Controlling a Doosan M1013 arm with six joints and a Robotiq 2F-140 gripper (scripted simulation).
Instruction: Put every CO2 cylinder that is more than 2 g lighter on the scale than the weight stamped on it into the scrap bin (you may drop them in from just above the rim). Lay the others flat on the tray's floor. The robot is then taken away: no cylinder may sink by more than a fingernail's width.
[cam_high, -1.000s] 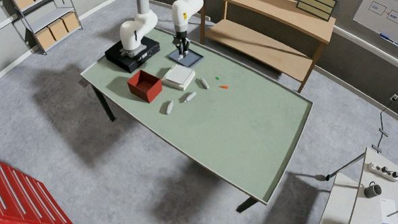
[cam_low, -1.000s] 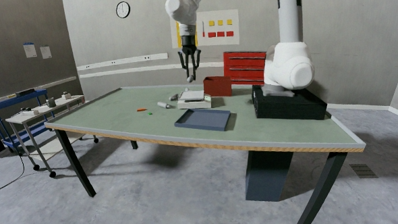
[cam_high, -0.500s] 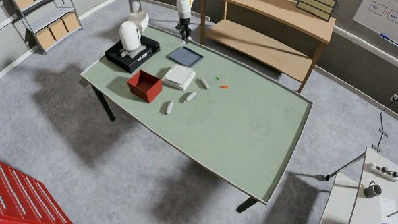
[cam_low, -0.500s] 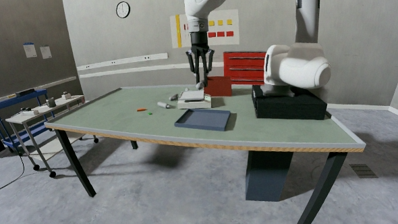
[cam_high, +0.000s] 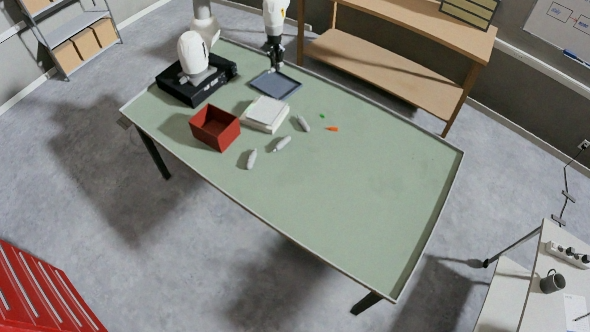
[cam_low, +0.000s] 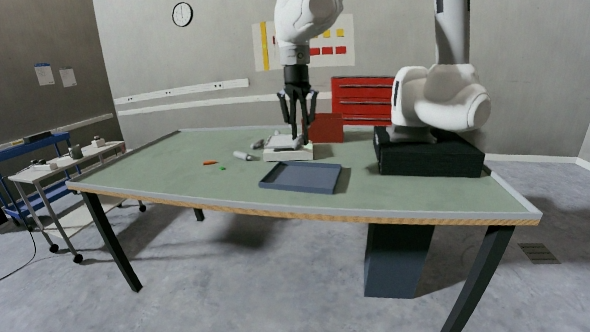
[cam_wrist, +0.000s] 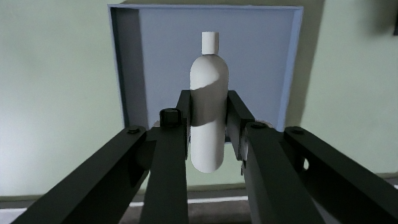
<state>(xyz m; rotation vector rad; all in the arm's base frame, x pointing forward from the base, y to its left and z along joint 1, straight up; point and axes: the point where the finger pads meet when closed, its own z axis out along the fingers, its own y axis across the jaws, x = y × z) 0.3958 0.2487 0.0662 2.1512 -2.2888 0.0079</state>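
Now: hand 15 cm above the dark tray. From my hand the other things lie so: scale plate 23 cm to the right, 13 cm ahead, 10 cm below; then small green piece 35 cm ahead, 15 cm below, 4 cm to the right; then white scale 23 cm to the right, 12 cm below, 12 cm ahead.
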